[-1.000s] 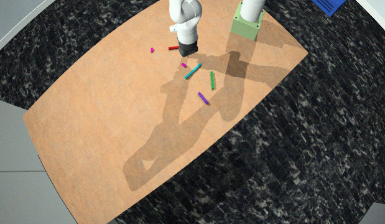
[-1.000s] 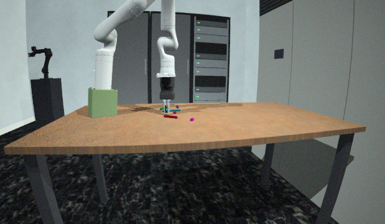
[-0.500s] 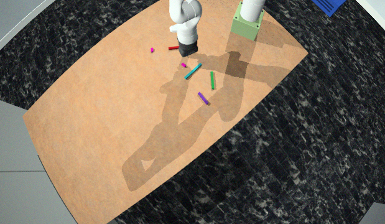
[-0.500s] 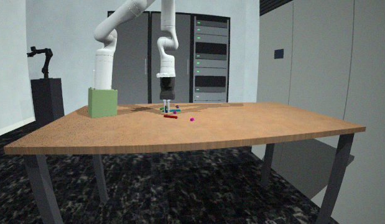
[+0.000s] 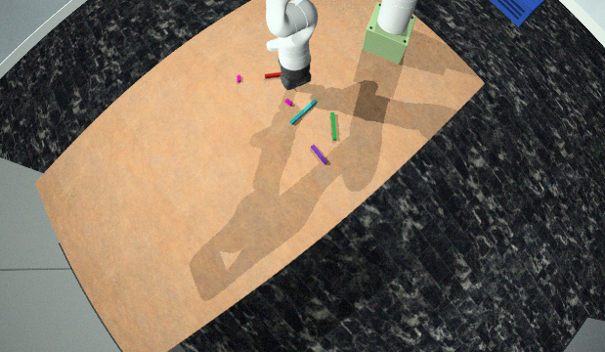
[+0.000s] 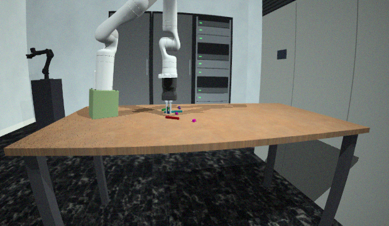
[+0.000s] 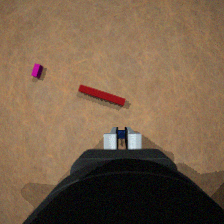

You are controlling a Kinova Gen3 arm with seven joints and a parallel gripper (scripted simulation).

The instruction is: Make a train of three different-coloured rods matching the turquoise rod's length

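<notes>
Right now the blue rod is 1 cm below my hand. From my hand the other things lie so: turquoise rod (9 cm to the left, 3 cm below, 3 cm ahead); red rod (6 cm to the right, 3 cm below, 2 cm ahead); green rod (17 cm to the left, 3 cm below, 1 cm behind).
</notes>
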